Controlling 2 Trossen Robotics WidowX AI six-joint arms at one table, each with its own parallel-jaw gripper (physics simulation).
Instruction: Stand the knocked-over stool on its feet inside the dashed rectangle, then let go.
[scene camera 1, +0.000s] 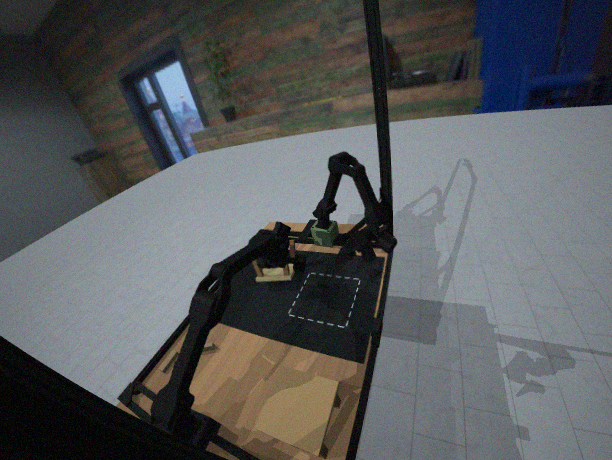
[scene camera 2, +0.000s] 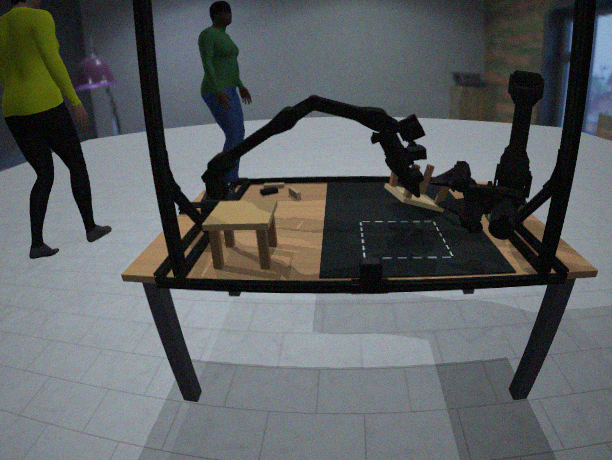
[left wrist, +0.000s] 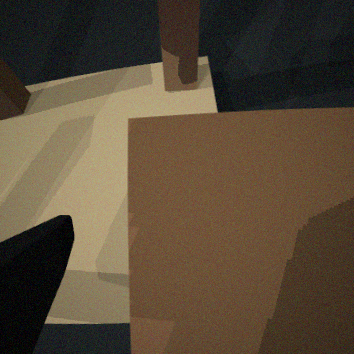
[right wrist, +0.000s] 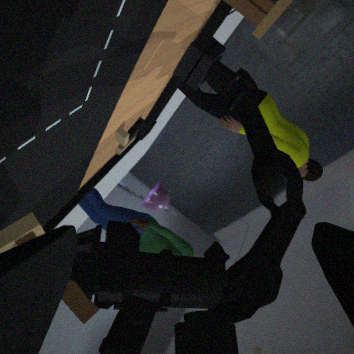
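The small wooden stool (scene camera 1: 273, 274) (scene camera 2: 415, 199) (left wrist: 88, 175) lies upside down and a little tilted on the black mat (scene camera 1: 258, 310) (scene camera 2: 345, 246), its legs pointing up. It is behind the dashed rectangle (scene camera 1: 324, 323) (scene camera 2: 395, 222) (right wrist: 53, 124), outside it. My left gripper (scene camera 1: 278, 261) (scene camera 2: 413, 183) (left wrist: 175, 281) is open, down among the legs, with one brown leg close between its fingers in the left wrist view. My right gripper (scene camera 2: 447, 179) (right wrist: 196, 236) is open and empty, low over the mat just right of the stool.
A bigger stool (scene camera 1: 295, 406) (scene camera 2: 238, 214) stands upright on the wooden part of the table. Small blocks (scene camera 2: 272, 189) lie near the left arm's base. A green box (scene camera 1: 324, 234) sits at the far end. Black frame posts (scene camera 1: 379, 114) (scene camera 2: 154, 137) rise at the table's edges. People stand behind.
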